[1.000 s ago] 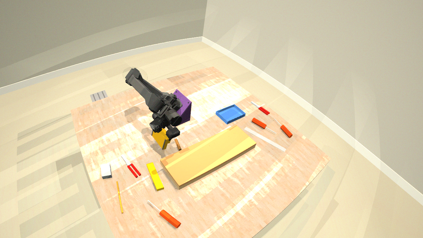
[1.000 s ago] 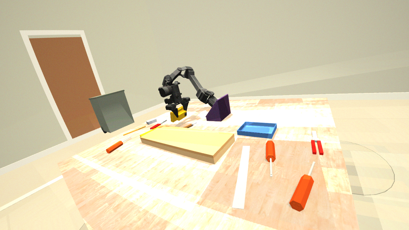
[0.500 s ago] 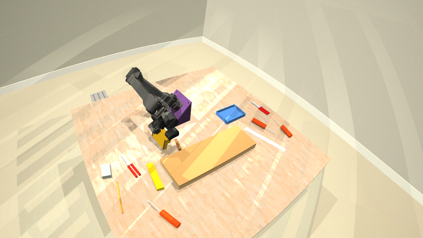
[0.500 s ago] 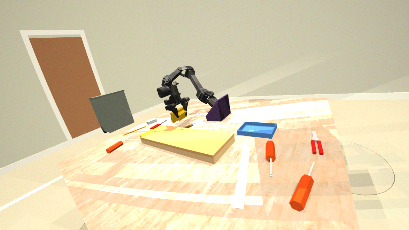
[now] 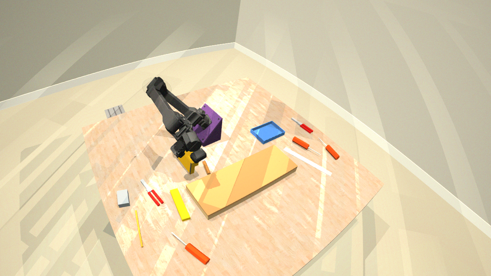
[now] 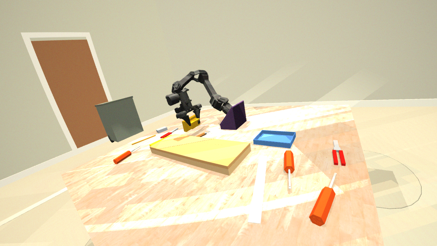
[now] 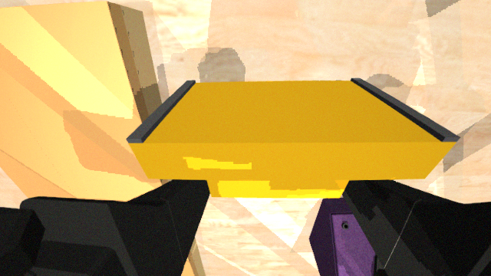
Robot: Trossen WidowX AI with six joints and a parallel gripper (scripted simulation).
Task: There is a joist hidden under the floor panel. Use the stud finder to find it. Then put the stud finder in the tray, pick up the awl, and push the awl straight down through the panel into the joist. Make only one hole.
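My gripper tip is 1 cm to the left of the yellow stud finder and 1 cm past it. From my gripper tip the other things lie so: yellow level 18 cm ahead, 14 cm to the right, 7 cm below; grey block 37 cm to the right, 6 cm below, 6 cm ahead; awl 7 cm below, 6 cm to the left.
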